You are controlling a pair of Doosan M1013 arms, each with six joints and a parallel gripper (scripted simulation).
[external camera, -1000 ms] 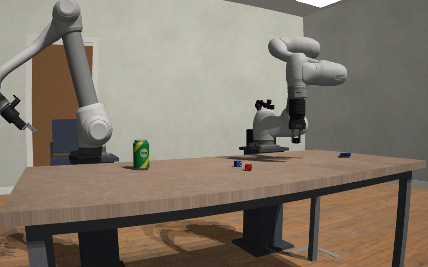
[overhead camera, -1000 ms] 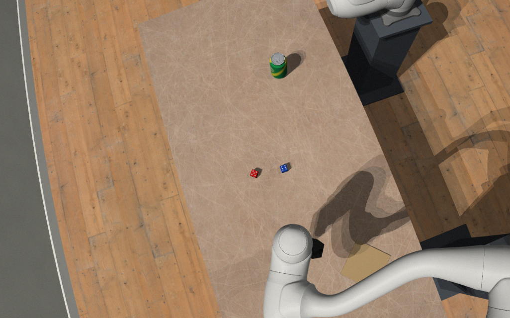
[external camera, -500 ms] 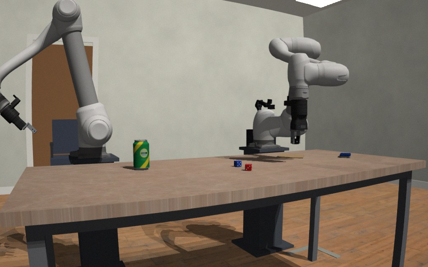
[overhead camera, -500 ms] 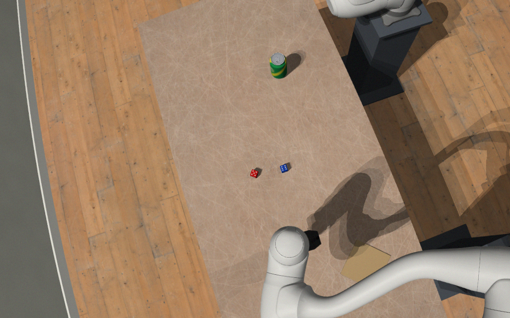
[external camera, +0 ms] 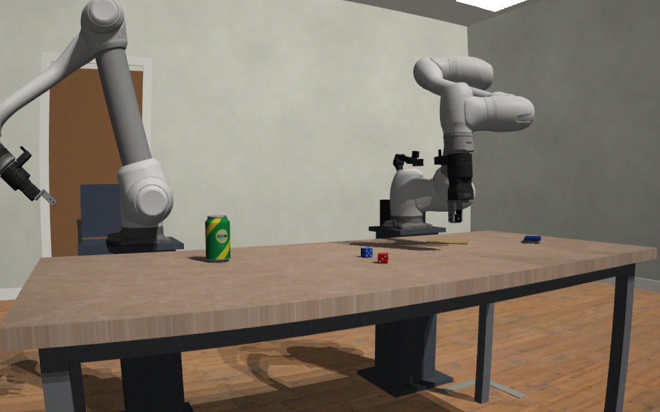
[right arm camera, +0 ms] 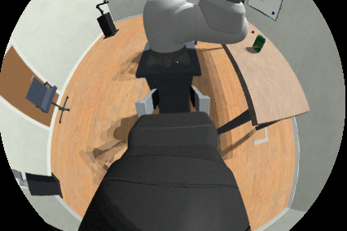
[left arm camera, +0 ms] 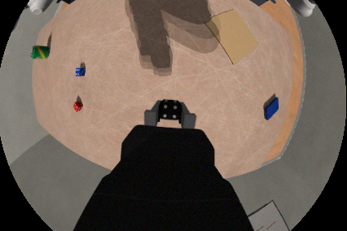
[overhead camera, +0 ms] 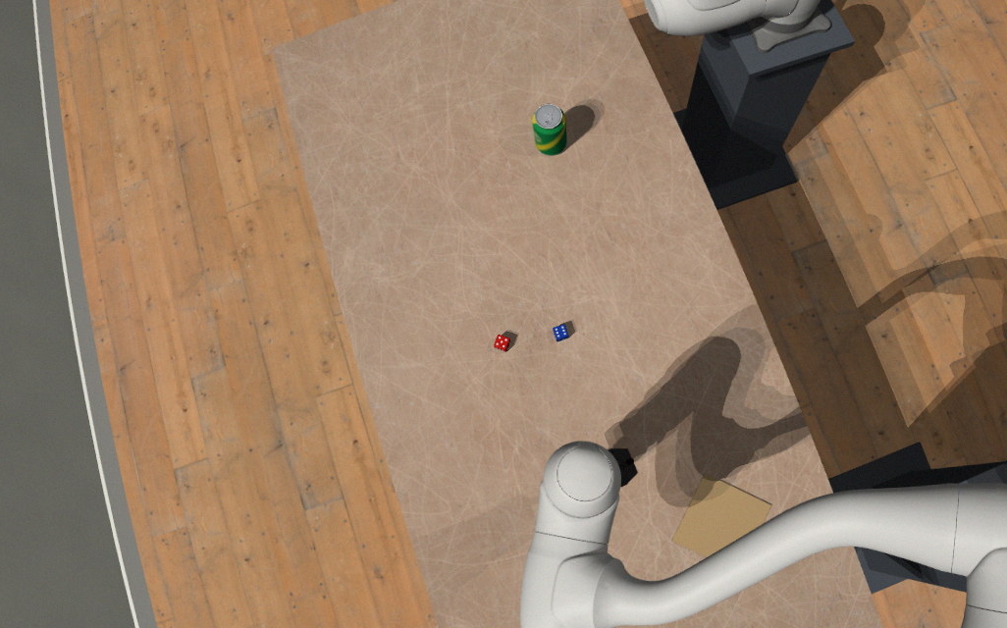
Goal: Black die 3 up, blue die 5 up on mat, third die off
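The black die is 1 cm below my left hand. The rest, counted from my left hand: red die 6 cm ahead, 31 cm to the right, 9 cm below; then tan mat 21 cm behind, 16 cm to the left, 11 cm below; then blue die 5 cm behind, 29 cm to the right, 9 cm below.
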